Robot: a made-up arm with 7 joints.
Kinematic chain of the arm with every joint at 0, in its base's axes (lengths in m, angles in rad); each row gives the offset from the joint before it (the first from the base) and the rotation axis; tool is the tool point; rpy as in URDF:
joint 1: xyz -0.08 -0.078 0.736 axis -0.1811 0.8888 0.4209
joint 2: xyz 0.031 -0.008 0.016 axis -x
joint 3: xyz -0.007 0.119 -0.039 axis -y
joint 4: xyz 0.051 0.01 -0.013 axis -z
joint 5: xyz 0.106 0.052 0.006 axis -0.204 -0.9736 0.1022
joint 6: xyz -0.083 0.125 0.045 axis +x
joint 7: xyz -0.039 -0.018 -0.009 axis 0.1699 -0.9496 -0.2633
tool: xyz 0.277 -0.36 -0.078 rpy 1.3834 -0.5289 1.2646
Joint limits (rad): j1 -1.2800..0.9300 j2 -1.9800..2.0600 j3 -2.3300..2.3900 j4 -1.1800..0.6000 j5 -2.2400..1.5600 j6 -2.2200..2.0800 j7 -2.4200..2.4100
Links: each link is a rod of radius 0.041 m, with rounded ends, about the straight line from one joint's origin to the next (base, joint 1, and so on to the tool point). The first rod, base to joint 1, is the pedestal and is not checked.
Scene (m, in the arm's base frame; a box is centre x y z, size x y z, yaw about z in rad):
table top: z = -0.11
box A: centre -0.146 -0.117 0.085 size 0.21 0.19 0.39 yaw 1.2
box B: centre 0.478 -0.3 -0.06 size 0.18 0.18 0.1 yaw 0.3
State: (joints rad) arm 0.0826 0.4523 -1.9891 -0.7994 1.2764 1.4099 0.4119
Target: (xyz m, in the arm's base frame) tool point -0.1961 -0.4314 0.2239
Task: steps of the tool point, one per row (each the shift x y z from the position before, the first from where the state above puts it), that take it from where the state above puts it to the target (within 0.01 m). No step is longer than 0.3 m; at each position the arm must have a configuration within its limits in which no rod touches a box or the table.
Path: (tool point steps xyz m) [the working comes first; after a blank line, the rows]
Joints at the target: 0.1865 1.1943 -1.7825 -0.3599 1.3767 1.4212 0.4591
Straight joint move there: touches box A.

1: -0.2453 -0.0823 0.0784
2: -0.1290 -0.0703 0.1236
3: -0.0465 -0.0699 0.0734
4: -0.0013 -0.1605 -0.0758
5: 0.0850 -0.1503 -0.1099
6: 0.1661 -0.1198 -0.0975
7: 0.2217 -0.0826 -0.0392
8: 0.2350 -0.0481 0.0511
9: -0.0763 0.0325 -0.0160
10: -0.0786 0.0307 -0.0006
11: -0.0820 0.0328 0.0096

